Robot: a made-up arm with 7 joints. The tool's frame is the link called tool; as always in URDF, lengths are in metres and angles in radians. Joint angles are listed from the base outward.
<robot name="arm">
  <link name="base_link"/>
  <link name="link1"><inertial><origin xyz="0.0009 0.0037 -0.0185"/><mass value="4.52"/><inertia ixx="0.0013" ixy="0" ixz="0" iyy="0.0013" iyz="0" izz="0.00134"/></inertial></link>
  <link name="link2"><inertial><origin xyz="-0.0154 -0.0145 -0.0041"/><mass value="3.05"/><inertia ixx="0.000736" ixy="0" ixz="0" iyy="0.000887" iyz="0" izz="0.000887"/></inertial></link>
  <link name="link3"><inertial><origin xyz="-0.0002 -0.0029 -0.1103"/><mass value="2.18"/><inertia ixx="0.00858" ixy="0" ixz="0" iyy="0.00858" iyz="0" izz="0.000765"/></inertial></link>
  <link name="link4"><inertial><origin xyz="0.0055 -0.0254 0.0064"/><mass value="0.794"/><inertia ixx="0.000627" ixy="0" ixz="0" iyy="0.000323" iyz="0" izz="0.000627"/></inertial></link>
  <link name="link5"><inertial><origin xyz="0.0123 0.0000 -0.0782"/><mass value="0.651"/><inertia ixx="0.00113" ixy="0" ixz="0" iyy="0.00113" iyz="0" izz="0.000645"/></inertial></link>
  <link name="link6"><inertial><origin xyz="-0.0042 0.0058 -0.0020"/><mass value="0.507"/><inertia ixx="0.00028" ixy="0" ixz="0" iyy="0.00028" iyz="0" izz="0.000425"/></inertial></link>
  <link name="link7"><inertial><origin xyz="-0.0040 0.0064 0.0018"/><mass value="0.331"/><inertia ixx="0.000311" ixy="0" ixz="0" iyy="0.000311" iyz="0" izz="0.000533"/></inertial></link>
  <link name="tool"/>
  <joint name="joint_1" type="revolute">
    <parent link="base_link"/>
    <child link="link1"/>
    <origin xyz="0 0.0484 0" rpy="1.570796 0 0"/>
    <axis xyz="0 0 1"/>
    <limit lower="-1.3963" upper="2"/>
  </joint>
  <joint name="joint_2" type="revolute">
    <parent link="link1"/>
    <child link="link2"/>
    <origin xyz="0 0 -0.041" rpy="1.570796 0 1.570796"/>
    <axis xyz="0 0 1"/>
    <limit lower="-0.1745" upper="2"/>
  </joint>
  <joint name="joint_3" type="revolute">
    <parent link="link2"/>
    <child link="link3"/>
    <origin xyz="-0.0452 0 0" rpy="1.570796 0 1.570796"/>
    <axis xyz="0 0 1"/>
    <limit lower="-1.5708" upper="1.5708"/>
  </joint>
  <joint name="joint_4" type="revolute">
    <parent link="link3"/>
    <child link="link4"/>
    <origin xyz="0 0 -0.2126" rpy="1.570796 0 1.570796"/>
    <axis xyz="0 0 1"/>
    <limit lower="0" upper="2.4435"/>
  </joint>
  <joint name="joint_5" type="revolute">
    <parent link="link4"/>
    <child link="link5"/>
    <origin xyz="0 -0.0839 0" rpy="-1.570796 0 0"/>
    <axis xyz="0 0 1"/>
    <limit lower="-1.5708" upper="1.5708"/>
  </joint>
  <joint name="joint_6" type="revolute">
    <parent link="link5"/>
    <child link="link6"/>
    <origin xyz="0 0 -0.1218" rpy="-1.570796 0 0"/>
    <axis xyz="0 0 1"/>
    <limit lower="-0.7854" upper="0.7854"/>
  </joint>
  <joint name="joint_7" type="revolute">
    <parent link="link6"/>
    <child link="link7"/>
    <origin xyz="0 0 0" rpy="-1.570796 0 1.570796"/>
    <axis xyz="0 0 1"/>
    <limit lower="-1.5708" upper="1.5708"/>
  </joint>
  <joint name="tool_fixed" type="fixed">
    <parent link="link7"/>
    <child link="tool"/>
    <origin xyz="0 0 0" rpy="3.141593 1.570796 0"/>
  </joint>
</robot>
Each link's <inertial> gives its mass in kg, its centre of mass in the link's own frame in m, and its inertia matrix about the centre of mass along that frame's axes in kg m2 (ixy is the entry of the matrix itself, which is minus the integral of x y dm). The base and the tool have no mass. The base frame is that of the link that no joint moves.
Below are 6 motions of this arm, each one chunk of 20 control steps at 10 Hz.
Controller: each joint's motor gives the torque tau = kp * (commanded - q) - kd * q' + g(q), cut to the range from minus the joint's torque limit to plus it. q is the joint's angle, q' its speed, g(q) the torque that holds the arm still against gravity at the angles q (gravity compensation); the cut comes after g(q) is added. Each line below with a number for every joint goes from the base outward.
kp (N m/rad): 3.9 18 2.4 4.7 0.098 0.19 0.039
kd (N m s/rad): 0.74 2 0.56 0.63 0.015 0.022 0.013
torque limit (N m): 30 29 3.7 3.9 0.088 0.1 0.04
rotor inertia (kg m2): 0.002 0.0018 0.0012 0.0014 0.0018 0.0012 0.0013
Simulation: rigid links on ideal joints. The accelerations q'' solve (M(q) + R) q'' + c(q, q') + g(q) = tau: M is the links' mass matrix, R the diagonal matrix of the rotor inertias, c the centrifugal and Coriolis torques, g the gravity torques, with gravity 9.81 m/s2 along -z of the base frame. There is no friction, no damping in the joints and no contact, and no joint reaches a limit. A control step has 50 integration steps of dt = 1/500 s. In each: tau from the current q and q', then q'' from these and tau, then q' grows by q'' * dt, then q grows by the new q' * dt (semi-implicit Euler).
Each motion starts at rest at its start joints. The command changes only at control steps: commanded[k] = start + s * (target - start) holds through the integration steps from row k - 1 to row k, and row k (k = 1, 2, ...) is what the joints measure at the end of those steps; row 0 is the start. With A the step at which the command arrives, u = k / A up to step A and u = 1 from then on. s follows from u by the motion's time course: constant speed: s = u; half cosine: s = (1 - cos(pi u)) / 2; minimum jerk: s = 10 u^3 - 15 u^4 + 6 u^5; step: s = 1 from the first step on.
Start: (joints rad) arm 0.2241 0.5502 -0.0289 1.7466 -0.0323 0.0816 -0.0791
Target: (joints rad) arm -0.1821 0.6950 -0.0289 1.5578 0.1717 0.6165 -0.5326
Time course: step
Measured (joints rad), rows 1 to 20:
1: 0.1903 0.6058 -0.0585 1.7096 0.0143 0.2251 -0.1379
2: 0.1014 0.6671 -0.0461 1.6402 0.0946 0.4516 -0.2339
3: -0.0076 0.6993 -0.0146 1.5758 0.1641 0.6067 -0.3291
4: -0.1080 0.7080 0.0021 1.5349 0.2049 0.6681 -0.4102
5: -0.1856 0.7038 -0.0024 1.5183 0.2150 0.6717 -0.4706
6: -0.2363 0.6957 -0.0205 1.5176 0.2024 0.6561 -0.5096
7: -0.2625 0.6888 -0.0415 1.5247 0.1792 0.6416 -0.5305
8: -0.2687 0.6854 -0.0575 1.5339 0.1565 0.6326 -0.5384
9: -0.2606 0.6852 -0.0649 1.5421 0.1415 0.6272 -0.5389
10: -0.2436 0.6872 -0.0640 1.5485 0.1366 0.6231 -0.5366
11: -0.2228 0.6901 -0.0570 1.5532 0.1406 0.6194 -0.5344
12: -0.2020 0.6931 -0.0472 1.5568 0.1503 0.6161 -0.5335
13: -0.1842 0.6955 -0.0370 1.5596 0.1622 0.6134 -0.5337
14: -0.1711 0.6971 -0.0284 1.5615 0.1731 0.6117 -0.5346
15: -0.1634 0.6979 -0.0224 1.5625 0.1810 0.6110 -0.5355
16: -0.1605 0.6979 -0.0192 1.5627 0.1852 0.6112 -0.5362
17: -0.1615 0.6975 -0.0184 1.5620 0.1858 0.6121 -0.5363
18: -0.1653 0.6968 -0.0196 1.5609 0.1836 0.6134 -0.5361
19: -0.1704 0.6960 -0.0218 1.5596 0.1798 0.6148 -0.5356
20: -0.1758 0.6953 -0.0245 1.5584 0.1756 0.6161 -0.5350

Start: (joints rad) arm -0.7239 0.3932 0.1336 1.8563 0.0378 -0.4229 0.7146
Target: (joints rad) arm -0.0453 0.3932 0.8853 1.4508 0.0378 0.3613 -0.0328
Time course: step
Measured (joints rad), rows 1 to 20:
1: -0.6460 0.3629 0.2609 1.7185 0.0152 -0.2049 0.6641
2: -0.4833 0.3530 0.4500 1.5136 -0.0367 0.1785 0.5393
3: -0.3148 0.3676 0.6152 1.4064 -0.0857 0.4137 0.3739
4: -0.1697 0.3885 0.7273 1.3990 -0.1005 0.4608 0.2074
5: -0.0530 0.4055 0.7909 1.4324 -0.0770 0.4106 0.0720
6: 0.0303 0.4149 0.8238 1.4667 -0.0282 0.3497 -0.0222
7: 0.0768 0.4170 0.8407 1.4869 0.0275 0.3168 -0.0785
8: 0.0894 0.4137 0.8501 1.4914 0.0737 0.3133 -0.1047
9: 0.0762 0.4075 0.8561 1.4844 0.1001 0.3263 -0.1095
10: 0.0473 0.4005 0.8609 1.4718 0.1046 0.3431 -0.1012
11: 0.0124 0.3943 0.8657 1.4587 0.0916 0.3569 -0.0866
12: -0.0213 0.3899 0.8711 1.4483 0.0690 0.3656 -0.0709
13: -0.0487 0.3878 0.8773 1.4419 0.0451 0.3698 -0.0569
14: -0.0675 0.3876 0.8835 1.4392 0.0259 0.3707 -0.0459
15: -0.0773 0.3887 0.8890 1.4395 0.0147 0.3697 -0.0382
16: -0.0791 0.3904 0.8928 1.4416 0.0119 0.3677 -0.0333
17: -0.0749 0.3920 0.8945 1.4445 0.0157 0.3653 -0.0308
18: -0.0673 0.3932 0.8942 1.4473 0.0232 0.3631 -0.0299
19: -0.0585 0.3938 0.8924 1.4497 0.0316 0.3614 -0.0300
20: -0.0502 0.3941 0.8898 1.4514 0.0387 0.3602 -0.0305

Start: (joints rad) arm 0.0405 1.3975 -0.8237 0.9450 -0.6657 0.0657 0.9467
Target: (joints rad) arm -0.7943 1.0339 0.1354 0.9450 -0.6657 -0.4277 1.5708
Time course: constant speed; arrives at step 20
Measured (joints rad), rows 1 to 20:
1: 0.0274 1.3921 -0.8022 0.9422 -0.6683 0.0577 0.9502
2: 0.0047 1.3800 -0.7687 0.9393 -0.6709 0.0398 0.9595
3: -0.0254 1.3628 -0.7302 0.9391 -0.6716 0.0154 0.9750
4: -0.0612 1.3424 -0.6900 0.9414 -0.6698 -0.0119 0.9957
5: -0.1009 1.3208 -0.6496 0.9447 -0.6665 -0.0398 1.0204
6: -0.1431 1.2994 -0.6088 0.9477 -0.6629 -0.0671 1.0478
7: -0.1866 1.2789 -0.5673 0.9493 -0.6603 -0.0933 1.0770
8: -0.2304 1.2597 -0.5244 0.9496 -0.6595 -0.1185 1.1074
9: -0.2739 1.2415 -0.4800 0.9490 -0.6604 -0.1430 1.1384
10: -0.3168 1.2239 -0.4340 0.9481 -0.6624 -0.1671 1.1698
11: -0.3589 1.2064 -0.3868 0.9472 -0.6646 -0.1911 1.2014
12: -0.4004 1.1889 -0.3388 0.9467 -0.6664 -0.2153 1.2332
13: -0.4414 1.1711 -0.2905 0.9466 -0.6673 -0.2397 1.2650
14: -0.4823 1.1532 -0.2421 0.9467 -0.6672 -0.2643 1.2967
15: -0.5233 1.1351 -0.1938 0.9470 -0.6663 -0.2891 1.3283
16: -0.5644 1.1169 -0.1457 0.9472 -0.6652 -0.3140 1.3598
17: -0.6058 1.0987 -0.0978 0.9473 -0.6641 -0.3388 1.3911
18: -0.6475 1.0804 -0.0501 0.9473 -0.6634 -0.3636 1.4223
19: -0.6893 1.0621 -0.0025 0.9472 -0.6632 -0.3883 1.4534
20: -0.7312 1.0438 0.0451 0.9470 -0.6634 -0.4130 1.4845

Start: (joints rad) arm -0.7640 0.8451 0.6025 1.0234 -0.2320 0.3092 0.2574
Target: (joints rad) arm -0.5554 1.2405 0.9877 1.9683 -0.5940 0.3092 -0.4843
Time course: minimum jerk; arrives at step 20
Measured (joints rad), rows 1 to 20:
1: -0.7641 0.8452 0.6025 1.0237 -0.2321 0.3093 0.2573
2: -0.7648 0.8459 0.6025 1.0261 -0.2328 0.3098 0.2566
3: -0.7664 0.8483 0.6030 1.0337 -0.2357 0.3110 0.2542
4: -0.7686 0.8542 0.6050 1.0498 -0.2427 0.3130 0.2485
5: -0.7700 0.8651 0.6100 1.0773 -0.2554 0.3152 0.2379
6: -0.7687 0.8823 0.6194 1.1178 -0.2748 0.3170 0.2206
7: -0.7624 0.9063 0.6344 1.1721 -0.3003 0.3177 0.1954
8: -0.7494 0.9368 0.6551 1.2395 -0.3305 0.3170 0.1613
9: -0.7289 0.9729 0.6815 1.3183 -0.3632 0.3144 0.1179
10: -0.7022 1.0131 0.7132 1.4058 -0.3959 0.3103 0.0655
11: -0.6722 1.0554 0.7498 1.4979 -0.4267 0.3052 0.0051
12: -0.6423 1.0974 0.7907 1.5903 -0.4549 0.3003 -0.0616
13: -0.6152 1.1366 0.8339 1.6783 -0.4805 0.2967 -0.1319
14: -0.5922 1.1707 0.8762 1.7582 -0.5044 0.2950 -0.2028
15: -0.5739 1.1983 0.9142 1.8273 -0.5270 0.2952 -0.2711
16: -0.5604 1.2190 0.9453 1.8834 -0.5481 0.2966 -0.3337
17: -0.5515 1.2331 0.9685 1.9255 -0.5669 0.2983 -0.3882
18: -0.5466 1.2414 0.9839 1.9536 -0.5821 0.3000 -0.4326
19: -0.5448 1.2449 0.9925 1.9689 -0.5928 0.3015 -0.4659
20: -0.5455 1.2450 0.9960 1.9742 -0.5989 0.3033 -0.4883

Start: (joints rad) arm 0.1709 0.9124 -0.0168 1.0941 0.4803 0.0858 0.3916
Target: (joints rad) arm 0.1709 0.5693 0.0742 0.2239 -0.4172 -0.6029 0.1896
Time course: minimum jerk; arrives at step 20
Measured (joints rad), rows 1 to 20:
1: 0.1710 0.9123 -0.0167 1.0937 0.4801 0.0855 0.3916
2: 0.1719 0.9112 -0.0158 1.0911 0.4787 0.0832 0.3918
3: 0.1743 0.9079 -0.0135 1.0828 0.4738 0.0758 0.3921
4: 0.1784 0.9011 -0.0093 1.0659 0.4627 0.0603 0.3919
5: 0.1839 0.8899 -0.0033 1.0380 0.4424 0.0349 0.3904
6: 0.1900 0.8740 0.0040 0.9979 0.4104 -0.0010 0.3867
7: 0.1959 0.8533 0.0121 0.9457 0.3654 -0.0465 0.3797
8: 0.2007 0.8283 0.0204 0.8827 0.3072 -0.1001 0.3690
9: 0.2036 0.7997 0.0282 0.8107 0.2368 -0.1595 0.3542
10: 0.2043 0.7684 0.0350 0.7327 0.1565 -0.2222 0.3358
11: 0.2023 0.7354 0.0405 0.6515 0.0692 -0.2859 0.3146
12: 0.1977 0.7020 0.0446 0.5706 -0.0217 -0.3480 0.2922
13: 0.1906 0.6694 0.0476 0.4929 -0.1126 -0.4063 0.2700
14: 0.1814 0.6390 0.0499 0.4215 -0.1998 -0.4590 0.2496
15: 0.1707 0.6124 0.0521 0.3587 -0.2796 -0.5044 0.2321
16: 0.1593 0.5906 0.0542 0.3065 -0.3486 -0.5413 0.2184
17: 0.1479 0.5746 0.0565 0.2661 -0.4039 -0.5688 0.2085
18: 0.1377 0.5645 0.0588 0.2378 -0.4438 -0.5868 0.2024
19: 0.1295 0.5601 0.0610 0.2207 -0.4676 -0.5963 0.1993
20: 0.1246 0.5601 0.0633 0.2125 -0.4764 -0.5994 0.1985

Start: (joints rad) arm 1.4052 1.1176 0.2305 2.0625 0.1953 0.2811 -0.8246
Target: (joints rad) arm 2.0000 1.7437 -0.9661 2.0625 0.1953 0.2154 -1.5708
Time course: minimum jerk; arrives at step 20
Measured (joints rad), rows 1 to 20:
1: 1.4054 1.1179 0.2300 2.0625 0.1953 0.2811 -0.8247
2: 1.4067 1.1202 0.2264 2.0623 0.1953 0.2812 -0.8258
3: 1.4109 1.1272 0.2160 2.0620 0.1954 0.2813 -0.8289
4: 1.4201 1.1412 0.1954 2.0615 0.1956 0.2809 -0.8357
5: 1.4364 1.1637 0.1622 2.0611 0.1958 0.2794 -0.8478
6: 1.4609 1.1954 0.1153 2.0611 0.1963 0.2761 -0.8667
7: 1.4943 1.2356 0.0546 2.0614 0.1969 0.2708 -0.8937
8: 1.5356 1.2833 -0.0186 2.0621 0.1977 0.2636 -0.9295
9: 1.5833 1.3367 -0.1025 2.0632 0.1985 0.2551 -0.9743
10: 1.6353 1.3939 -0.1946 2.0643 0.1991 0.2463 -1.0270
11: 1.6892 1.4525 -0.2922 2.0651 0.1993 0.2381 -1.0862
12: 1.7427 1.5103 -0.3921 2.0654 0.1989 0.2314 -1.1497
13: 1.7940 1.5650 -0.4911 2.0650 0.1978 0.2265 -1.2148
14: 1.8412 1.6145 -0.5859 2.0640 0.1962 0.2236 -1.2789
15: 1.8830 1.6572 -0.6732 2.0627 0.1943 0.2224 -1.3396
16: 1.9182 1.6918 -0.7501 2.0612 0.1926 0.2225 -1.3944
17: 1.9461 1.7174 -0.8144 2.0601 0.1912 0.2232 -1.4418
18: 1.9664 1.7342 -0.8649 2.0594 0.1904 0.2238 -1.4806
19: 1.9797 1.7430 -0.9016 2.0592 0.1903 0.2238 -1.5105
20: 1.9873 1.7456 -0.9265 2.0596 0.1908 0.2228 -1.5322

